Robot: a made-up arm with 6 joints.
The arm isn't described. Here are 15 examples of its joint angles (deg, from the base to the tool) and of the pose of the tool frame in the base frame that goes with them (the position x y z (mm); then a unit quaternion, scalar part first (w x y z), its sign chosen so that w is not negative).
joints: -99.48 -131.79 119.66 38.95 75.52 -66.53
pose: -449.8 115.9 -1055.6 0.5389 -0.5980 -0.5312 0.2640
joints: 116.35 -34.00 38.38 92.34 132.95 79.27
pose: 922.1 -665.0 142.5 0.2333 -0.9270 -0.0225 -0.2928
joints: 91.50 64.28 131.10 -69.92 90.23 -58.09
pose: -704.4 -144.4 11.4 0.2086 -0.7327 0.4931 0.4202
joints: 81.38 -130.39 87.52 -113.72 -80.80 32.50
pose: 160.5 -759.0 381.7 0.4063 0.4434 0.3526 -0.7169
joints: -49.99 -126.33 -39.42 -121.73 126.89 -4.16
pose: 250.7 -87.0 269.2 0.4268 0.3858 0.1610 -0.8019
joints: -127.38 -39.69 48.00 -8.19 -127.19 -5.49
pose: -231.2 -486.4 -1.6 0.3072 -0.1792 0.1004 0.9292
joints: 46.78 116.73 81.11 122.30 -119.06 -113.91
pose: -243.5 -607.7 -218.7 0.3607 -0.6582 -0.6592 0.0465
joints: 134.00 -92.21 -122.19 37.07 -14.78 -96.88
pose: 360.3 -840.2 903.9 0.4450 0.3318 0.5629 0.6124
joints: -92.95 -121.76 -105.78 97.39 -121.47 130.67
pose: -508.7 389.5 -353.6 0.0165 0.1887 -0.6812 -0.7072
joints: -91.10 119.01 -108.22 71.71 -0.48 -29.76
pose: -933.5 133.8 972.7 0.4263 0.7053 -0.4813 -0.2986
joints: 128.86 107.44 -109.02 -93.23 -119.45 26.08
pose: 160.1 -384.5 366.9 0.1252 -0.5158 -0.3632 -0.7658
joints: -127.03 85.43 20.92 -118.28 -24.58 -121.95
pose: 193.9 488.0 -224.9 0.3733 -0.5918 -0.6050 -0.3801
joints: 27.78 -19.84 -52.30 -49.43 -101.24 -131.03
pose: 197.3 -400.6 467.2 0.0579 -0.8716 -0.4127 0.2581
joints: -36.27 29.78 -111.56 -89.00 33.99 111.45
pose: -168.4 -186.6 546.6 0.0257 0.2686 0.2983 -0.9155
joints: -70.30 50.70 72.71 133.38 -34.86 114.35
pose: 483.2 113.6 772.9 0.0124 0.8077 -0.0276 0.5888
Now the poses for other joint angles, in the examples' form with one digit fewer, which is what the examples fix.
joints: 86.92 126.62 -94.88 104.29 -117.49 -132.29
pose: -694 -582 6 0.550 0.823 -0.042 0.137
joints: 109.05 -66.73 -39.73 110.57 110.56 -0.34
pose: 726 -141 1101 0.111 -0.345 -0.687 -0.630
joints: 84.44 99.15 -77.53 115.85 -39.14 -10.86
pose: -713 -118 -688 0.417 -0.050 -0.740 0.525
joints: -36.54 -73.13 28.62 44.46 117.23 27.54
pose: 145 1102 -457 0.583 -0.297 0.754 -0.065
